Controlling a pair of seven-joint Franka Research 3 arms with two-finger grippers.
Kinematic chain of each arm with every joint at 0, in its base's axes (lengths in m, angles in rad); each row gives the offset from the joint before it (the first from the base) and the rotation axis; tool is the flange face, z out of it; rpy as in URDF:
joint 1: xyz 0 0 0.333 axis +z
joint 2: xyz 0 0 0 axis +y
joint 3: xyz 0 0 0.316 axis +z
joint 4: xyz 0.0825 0 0 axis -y
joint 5: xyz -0.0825 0 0.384 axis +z
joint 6: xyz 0 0 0 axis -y
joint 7: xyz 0.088 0 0 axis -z
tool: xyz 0 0 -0.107 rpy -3.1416 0 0
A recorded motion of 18 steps. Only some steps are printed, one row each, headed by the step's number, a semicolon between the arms.
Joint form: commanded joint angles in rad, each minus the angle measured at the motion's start. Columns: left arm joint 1, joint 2, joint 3, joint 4, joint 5, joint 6, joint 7; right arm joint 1, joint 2, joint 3, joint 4, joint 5, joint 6, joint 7.
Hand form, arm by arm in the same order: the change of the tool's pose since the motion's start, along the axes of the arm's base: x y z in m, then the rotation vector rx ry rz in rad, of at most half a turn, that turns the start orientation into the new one. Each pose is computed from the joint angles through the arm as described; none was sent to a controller.
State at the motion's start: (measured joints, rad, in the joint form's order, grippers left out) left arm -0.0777 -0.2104 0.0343 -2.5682 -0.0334 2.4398 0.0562; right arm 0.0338 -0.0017 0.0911 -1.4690 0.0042 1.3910 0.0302
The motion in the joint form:
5: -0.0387 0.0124 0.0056 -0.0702 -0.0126 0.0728 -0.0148; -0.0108 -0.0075 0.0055 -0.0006 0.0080 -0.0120 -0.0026
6: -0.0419 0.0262 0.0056 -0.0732 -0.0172 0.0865 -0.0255; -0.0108 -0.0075 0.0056 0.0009 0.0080 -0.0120 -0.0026
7: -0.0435 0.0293 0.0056 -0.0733 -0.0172 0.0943 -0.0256; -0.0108 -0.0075 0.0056 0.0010 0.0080 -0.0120 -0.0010
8: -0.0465 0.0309 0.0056 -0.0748 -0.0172 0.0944 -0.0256; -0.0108 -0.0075 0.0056 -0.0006 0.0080 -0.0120 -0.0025
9: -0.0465 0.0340 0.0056 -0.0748 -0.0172 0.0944 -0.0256; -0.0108 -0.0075 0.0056 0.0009 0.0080 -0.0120 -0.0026
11: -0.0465 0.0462 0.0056 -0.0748 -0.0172 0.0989 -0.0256; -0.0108 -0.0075 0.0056 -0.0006 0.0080 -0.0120 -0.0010
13: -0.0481 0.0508 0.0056 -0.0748 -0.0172 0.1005 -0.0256; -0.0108 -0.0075 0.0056 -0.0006 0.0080 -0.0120 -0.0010
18: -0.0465 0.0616 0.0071 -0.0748 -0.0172 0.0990 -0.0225; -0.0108 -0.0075 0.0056 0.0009 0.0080 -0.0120 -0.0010
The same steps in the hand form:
5: -0.0165 -0.0131 -0.0276 -0.0076 0.0109 -0.0072; -0.0036 -0.0021 0.0028 0.0067 0.0060 -0.0018
6: -0.0165 -0.0143 -0.0334 -0.0100 0.0146 0.0043; -0.0036 -0.0020 0.0034 0.0069 0.0045 -0.0017
7: -0.0159 -0.0150 -0.0340 -0.0100 0.0100 0.0031; -0.0036 -0.0020 0.0035 0.0068 0.0044 -0.0033
8: -0.0165 -0.0162 -0.0353 -0.0096 0.0130 0.0001; -0.0036 -0.0020 0.0028 0.0067 0.0060 -0.0018
9: -0.0166 -0.0162 -0.0366 -0.0092 0.0161 0.0001; -0.0036 -0.0020 0.0034 0.0069 0.0045 -0.0017
11: -0.0165 -0.0162 -0.0414 -0.0079 0.0237 0.0003; -0.0036 -0.0020 0.0028 0.0066 0.0060 -0.0033
13: -0.0165 -0.0169 -0.0432 -0.0074 0.0266 -0.0012; -0.0036 -0.0020 0.0028 0.0066 0.0060 -0.0033
18: -0.0169 -0.0155 -0.0479 -0.0061 0.0388 -0.0012; -0.0036 -0.0020 0.0034 0.0068 0.0045 -0.0033

